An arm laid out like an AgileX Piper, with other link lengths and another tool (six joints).
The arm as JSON. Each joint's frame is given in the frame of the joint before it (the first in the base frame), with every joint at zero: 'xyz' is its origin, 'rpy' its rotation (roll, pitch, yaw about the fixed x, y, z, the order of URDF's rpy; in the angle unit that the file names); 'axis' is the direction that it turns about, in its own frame. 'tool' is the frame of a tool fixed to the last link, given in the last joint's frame.
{
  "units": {
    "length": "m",
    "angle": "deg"
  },
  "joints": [
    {
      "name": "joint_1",
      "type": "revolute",
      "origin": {
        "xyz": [
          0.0,
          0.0,
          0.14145
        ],
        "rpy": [
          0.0,
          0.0,
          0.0
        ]
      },
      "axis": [
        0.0,
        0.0,
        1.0
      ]
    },
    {
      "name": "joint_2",
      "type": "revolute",
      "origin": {
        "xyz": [
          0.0,
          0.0,
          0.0
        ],
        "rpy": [
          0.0,
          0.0,
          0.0
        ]
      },
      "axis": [
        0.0,
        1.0,
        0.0
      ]
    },
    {
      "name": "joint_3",
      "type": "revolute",
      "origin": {
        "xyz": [
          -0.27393,
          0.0,
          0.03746
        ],
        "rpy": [
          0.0,
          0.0,
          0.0
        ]
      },
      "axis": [
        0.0,
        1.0,
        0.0
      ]
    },
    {
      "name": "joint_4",
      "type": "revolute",
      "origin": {
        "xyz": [
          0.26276,
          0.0,
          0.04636
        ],
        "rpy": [
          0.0,
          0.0,
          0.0
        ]
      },
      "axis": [
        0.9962,
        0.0,
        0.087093
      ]
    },
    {
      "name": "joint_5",
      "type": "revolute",
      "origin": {
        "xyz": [
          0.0,
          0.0,
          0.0
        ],
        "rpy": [
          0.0,
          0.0,
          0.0
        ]
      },
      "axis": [
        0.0,
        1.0,
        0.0
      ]
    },
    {
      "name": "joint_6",
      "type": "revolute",
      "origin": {
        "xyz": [
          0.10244,
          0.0,
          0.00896
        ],
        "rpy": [
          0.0,
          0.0,
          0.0
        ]
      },
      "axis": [
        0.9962,
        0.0,
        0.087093
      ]
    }
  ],
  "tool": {
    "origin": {
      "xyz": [
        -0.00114,
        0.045,
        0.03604
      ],
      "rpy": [
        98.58,
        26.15,
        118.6
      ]
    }
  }
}
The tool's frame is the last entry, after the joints.
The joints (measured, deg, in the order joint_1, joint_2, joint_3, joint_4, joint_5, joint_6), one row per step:
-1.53 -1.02 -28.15 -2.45 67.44 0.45
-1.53 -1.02 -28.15 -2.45 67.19 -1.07
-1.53 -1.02 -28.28 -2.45 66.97 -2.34
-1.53 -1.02 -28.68 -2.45 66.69 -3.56
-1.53 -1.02 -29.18 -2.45 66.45 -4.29
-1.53 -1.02 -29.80 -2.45 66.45 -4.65
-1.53 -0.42 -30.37 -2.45 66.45 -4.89
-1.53 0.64 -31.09 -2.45 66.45 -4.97
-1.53 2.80 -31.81 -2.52 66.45 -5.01
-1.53 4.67 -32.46 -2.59 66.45 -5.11
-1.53 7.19 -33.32 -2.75 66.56 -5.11
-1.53 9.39 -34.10 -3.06 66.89 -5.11
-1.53 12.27 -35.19 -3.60 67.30 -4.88
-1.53 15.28 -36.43 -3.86 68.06 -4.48
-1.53 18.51 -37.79 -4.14 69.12 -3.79
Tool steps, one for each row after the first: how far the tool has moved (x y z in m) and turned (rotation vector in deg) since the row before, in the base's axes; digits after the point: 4 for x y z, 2 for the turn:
-0.0005 0.0010 -0.0006 -1.28 -0.16 0.84
-0.0007 0.0008 0.0002 -1.08 -0.27 0.70
-0.0013 0.0008 0.0018 -1.05 -0.60 0.66
-0.0014 0.0005 0.0026 -0.65 -0.69 0.39
-0.0017 0.0002 0.0031 -0.32 -0.60 0.18
0.0003 0.0001 0.0025 -0.21 0.04 0.12
0.0015 0.0000 0.0032 -0.06 0.34 0.04
0.0053 -0.0002 0.0024 -0.05 1.44 -0.02
0.0046 -0.0002 0.0020 -0.11 1.23 0.02
0.0065 -0.0004 0.0023 -0.09 1.77 -0.09
0.0057 -0.0006 0.0014 -0.21 1.76 -0.17
0.0078 -0.0012 0.0021 -0.22 2.19 -0.42
0.0080 -0.0009 0.0021 0.16 2.50 -0.42
0.0088 -0.0011 0.0018 0.36 2.87 -0.66

